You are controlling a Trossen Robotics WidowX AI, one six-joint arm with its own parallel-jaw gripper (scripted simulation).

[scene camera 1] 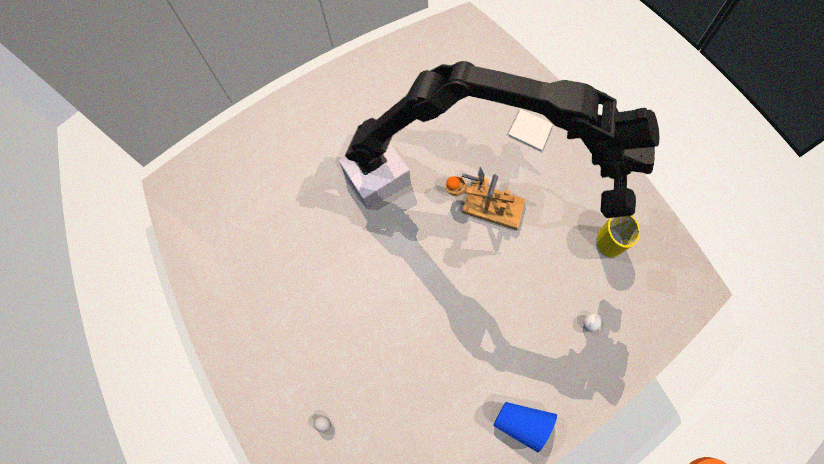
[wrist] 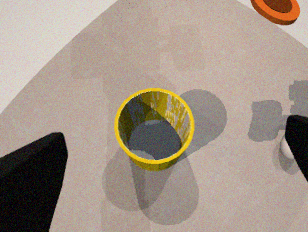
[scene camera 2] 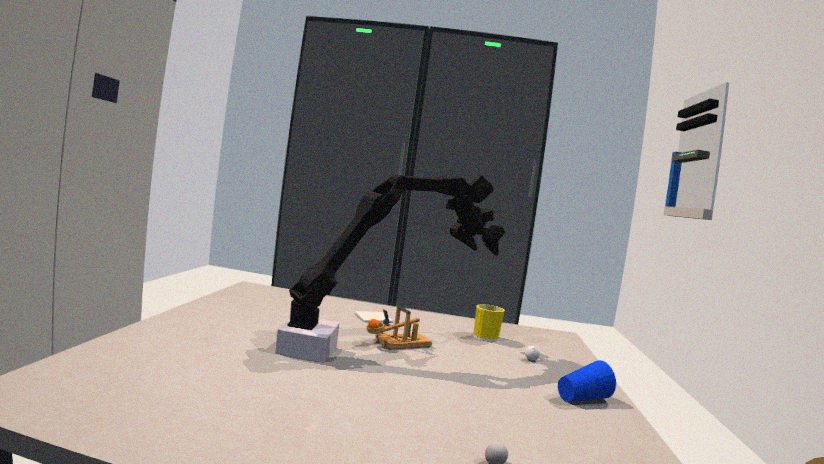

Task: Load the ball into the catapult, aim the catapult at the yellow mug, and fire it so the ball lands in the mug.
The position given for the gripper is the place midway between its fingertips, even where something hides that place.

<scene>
The gripper (scene camera 1: 632, 190) is open, holding nothing. Also in view: a yellow mug (scene camera 2: 488, 319) and a wooden catapult (scene camera 1: 508, 214).
The wooden catapult also shows in scene camera 2 (scene camera 2: 406, 340). The gripper also shows in the wrist view (wrist: 181, 135) and in scene camera 2 (scene camera 2: 486, 252). The wrist view does not show the wooden catapult: it is out of frame.
</scene>
